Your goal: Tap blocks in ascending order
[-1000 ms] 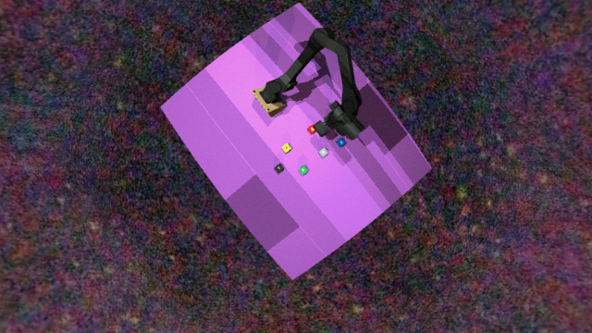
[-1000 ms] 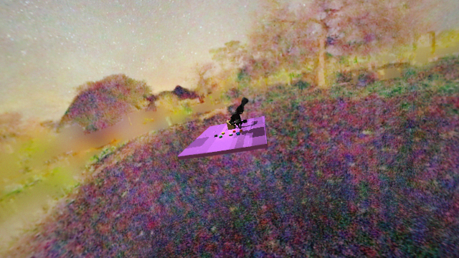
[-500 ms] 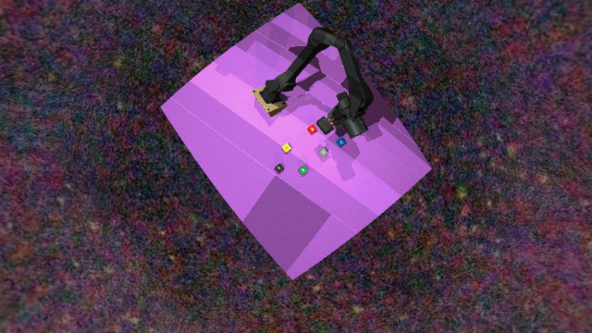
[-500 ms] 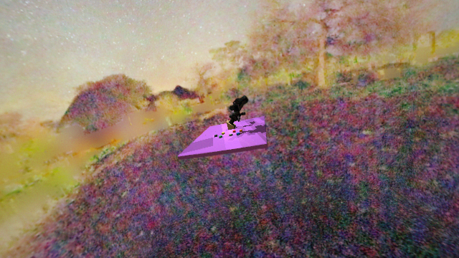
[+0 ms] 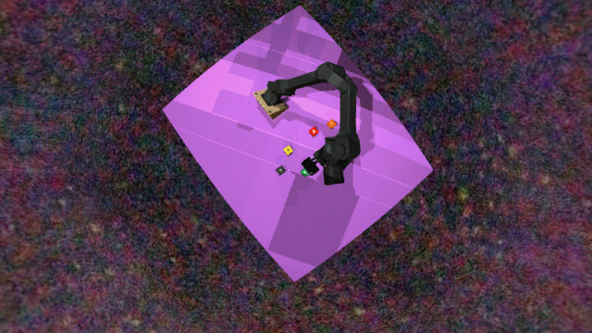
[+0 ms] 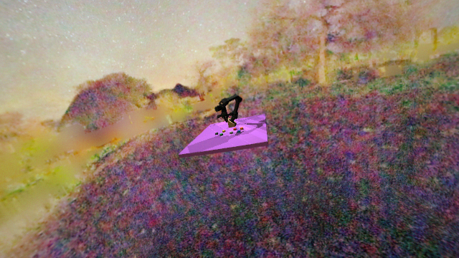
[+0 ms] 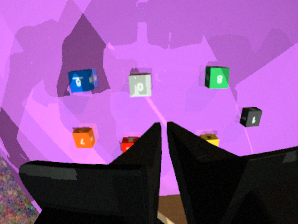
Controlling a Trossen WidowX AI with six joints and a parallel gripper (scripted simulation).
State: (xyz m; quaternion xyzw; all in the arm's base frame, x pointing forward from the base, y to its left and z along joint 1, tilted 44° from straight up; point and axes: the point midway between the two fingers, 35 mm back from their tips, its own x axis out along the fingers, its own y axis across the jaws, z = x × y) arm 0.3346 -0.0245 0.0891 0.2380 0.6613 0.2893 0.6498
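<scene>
Right now my gripper tip is 20 mm short of the green block, 100 mm to the left of it and 120 mm above it. Round my gripper tip: blue block 10 mm ahead, 120 mm to the left, 120 mm below; red block 110 mm behind, 40 mm to the left, 120 mm below; grey block 10 mm ahead, 20 mm to the left, 120 mm below.
</scene>
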